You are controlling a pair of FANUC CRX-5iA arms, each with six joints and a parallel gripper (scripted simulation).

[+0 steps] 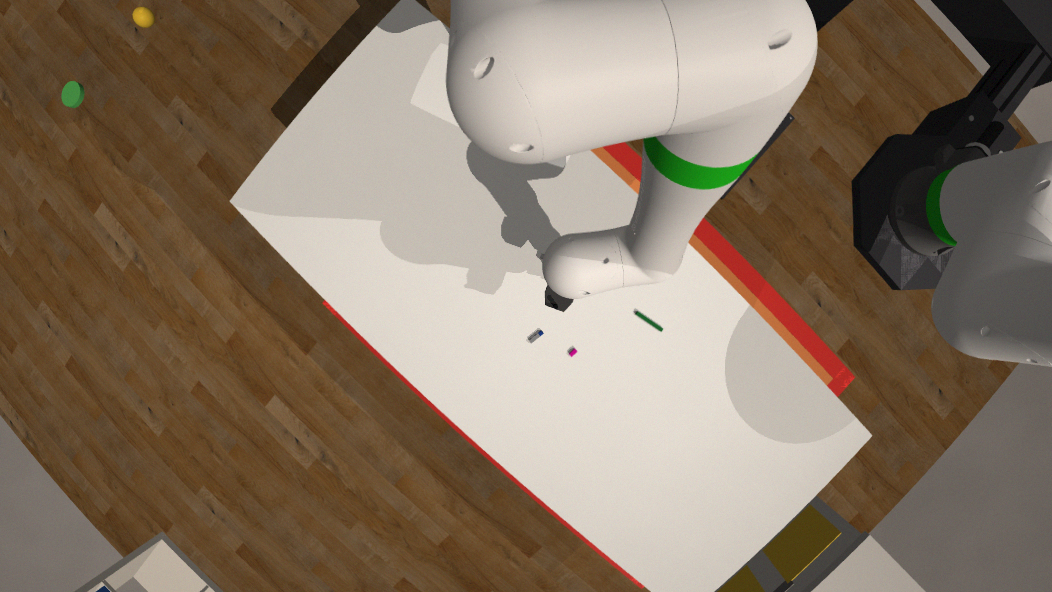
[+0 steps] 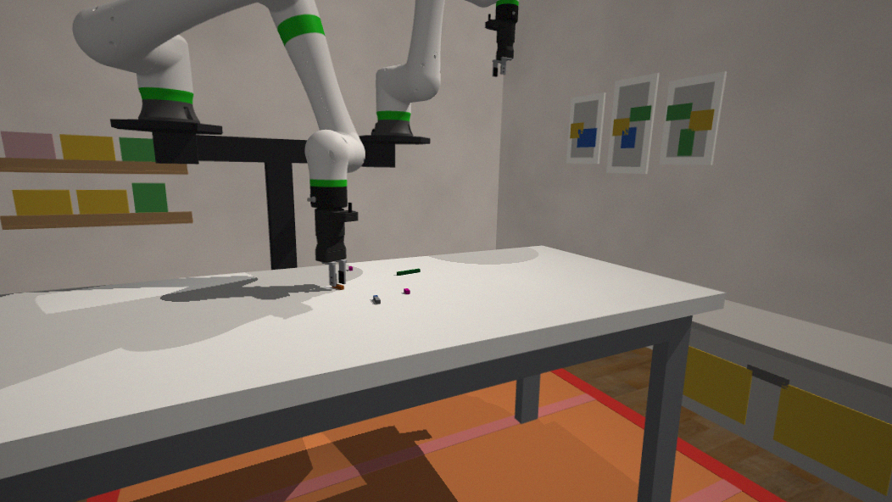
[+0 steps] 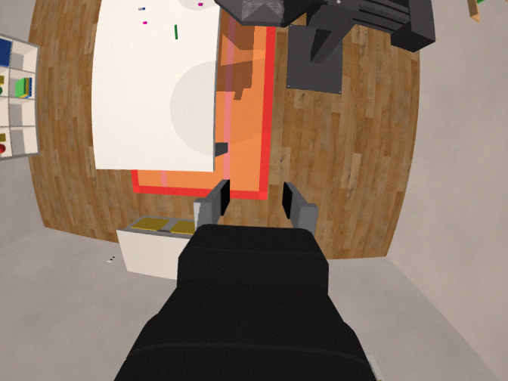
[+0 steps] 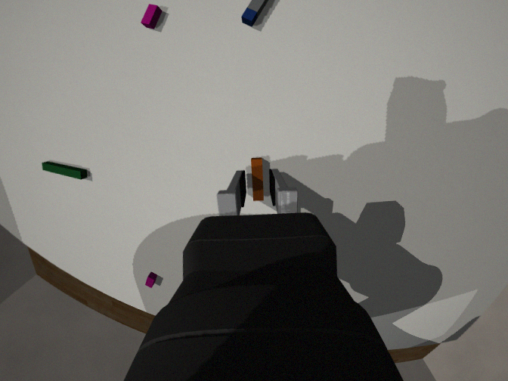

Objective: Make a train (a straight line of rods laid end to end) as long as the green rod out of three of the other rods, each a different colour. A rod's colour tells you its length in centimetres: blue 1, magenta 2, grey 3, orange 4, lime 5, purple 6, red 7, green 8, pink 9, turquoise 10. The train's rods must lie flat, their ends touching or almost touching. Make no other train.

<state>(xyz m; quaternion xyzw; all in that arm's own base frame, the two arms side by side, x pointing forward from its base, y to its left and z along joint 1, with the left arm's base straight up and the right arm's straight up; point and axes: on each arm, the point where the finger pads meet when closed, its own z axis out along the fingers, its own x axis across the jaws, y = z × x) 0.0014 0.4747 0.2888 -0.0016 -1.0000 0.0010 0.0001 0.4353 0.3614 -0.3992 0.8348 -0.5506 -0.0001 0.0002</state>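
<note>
The orange rod lies 2 cm below my right hand. From my right hand the other things lie so: green rod 24 cm to the left, 5 cm behind, 2 cm below; grey rod 16 cm ahead, 4 cm to the left, 2 cm below; blue rod 14 cm ahead, 5 cm to the left, 2 cm below.
</note>
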